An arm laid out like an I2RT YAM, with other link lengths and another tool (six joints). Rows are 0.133 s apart.
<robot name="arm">
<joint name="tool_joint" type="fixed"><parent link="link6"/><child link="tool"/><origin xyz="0.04 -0.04 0.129" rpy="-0.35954 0 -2.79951"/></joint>
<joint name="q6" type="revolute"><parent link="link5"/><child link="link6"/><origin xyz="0.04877 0 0.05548" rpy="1.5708 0 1.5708"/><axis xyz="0 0 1"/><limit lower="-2.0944" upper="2.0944"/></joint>
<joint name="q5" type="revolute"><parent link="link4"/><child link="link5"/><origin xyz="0.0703 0.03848 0.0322" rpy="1.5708 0 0"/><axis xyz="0 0 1"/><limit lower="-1.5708" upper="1.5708"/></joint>
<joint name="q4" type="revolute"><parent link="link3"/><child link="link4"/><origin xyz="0.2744 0.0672 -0.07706"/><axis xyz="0 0 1"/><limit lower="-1.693" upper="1.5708"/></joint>
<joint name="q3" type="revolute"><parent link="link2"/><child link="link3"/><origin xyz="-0.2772 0 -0.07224" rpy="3.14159 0 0"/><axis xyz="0 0 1"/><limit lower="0" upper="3.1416"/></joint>
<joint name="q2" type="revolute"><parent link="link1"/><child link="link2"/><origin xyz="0.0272 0.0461 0.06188" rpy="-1.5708 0 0"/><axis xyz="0 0 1"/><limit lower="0" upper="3.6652"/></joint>
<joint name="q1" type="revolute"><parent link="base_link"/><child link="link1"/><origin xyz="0 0 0.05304"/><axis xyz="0 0 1"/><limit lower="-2.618" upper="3.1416"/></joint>
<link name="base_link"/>
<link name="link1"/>
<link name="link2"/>
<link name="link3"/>
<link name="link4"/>
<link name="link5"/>
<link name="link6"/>
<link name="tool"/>
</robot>
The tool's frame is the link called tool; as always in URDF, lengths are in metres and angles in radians.
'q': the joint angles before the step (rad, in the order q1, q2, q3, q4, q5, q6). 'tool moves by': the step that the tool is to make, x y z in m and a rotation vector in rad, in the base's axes. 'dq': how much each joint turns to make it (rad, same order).
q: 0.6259, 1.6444, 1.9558, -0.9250, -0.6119, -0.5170
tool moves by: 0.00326, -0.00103, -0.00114, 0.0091, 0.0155, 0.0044
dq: -0.0123, 0.0077, 0.0031, 0.0000, -0.0231, 0.0046
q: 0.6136, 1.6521, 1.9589, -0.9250, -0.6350, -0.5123
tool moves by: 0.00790, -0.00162, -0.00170, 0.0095, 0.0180, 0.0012
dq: -0.0199, 0.0199, 0.0153, -0.0031, -0.0277, 0.0030
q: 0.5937, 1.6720, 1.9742, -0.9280, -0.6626, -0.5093
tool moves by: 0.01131, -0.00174, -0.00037, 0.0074, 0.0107, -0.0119
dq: -0.0184, 0.0261, 0.0262, -0.0002, -0.0123, 0.0076
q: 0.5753, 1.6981, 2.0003, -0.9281, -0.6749, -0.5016
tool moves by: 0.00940, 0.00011, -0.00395, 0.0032, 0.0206, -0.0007
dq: -0.0153, 0.0306, 0.0260, -0.0090, -0.0200, 0.0032
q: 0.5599, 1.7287, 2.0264, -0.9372, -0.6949, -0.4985
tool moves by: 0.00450, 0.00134, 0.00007, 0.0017, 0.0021, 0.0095
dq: -0.0076, 0.0246, 0.0306, -0.0139, -0.0152, -0.0108
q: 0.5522, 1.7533, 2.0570, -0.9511, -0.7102, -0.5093
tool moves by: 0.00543, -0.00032, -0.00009, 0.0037, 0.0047, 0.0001
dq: -0.0092, 0.0185, 0.0215, -0.0061, -0.0108, -0.0015
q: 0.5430, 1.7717, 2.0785, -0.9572, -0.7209, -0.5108
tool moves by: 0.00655, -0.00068, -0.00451, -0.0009, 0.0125, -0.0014
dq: -0.0107, 0.0184, 0.0108, -0.0046, -0.0108, -0.0016
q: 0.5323, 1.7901, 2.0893, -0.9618, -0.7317, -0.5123
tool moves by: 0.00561, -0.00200, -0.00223, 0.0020, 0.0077, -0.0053
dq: -0.0107, 0.0108, 0.0061, 0.0000, -0.0077, 0.0014
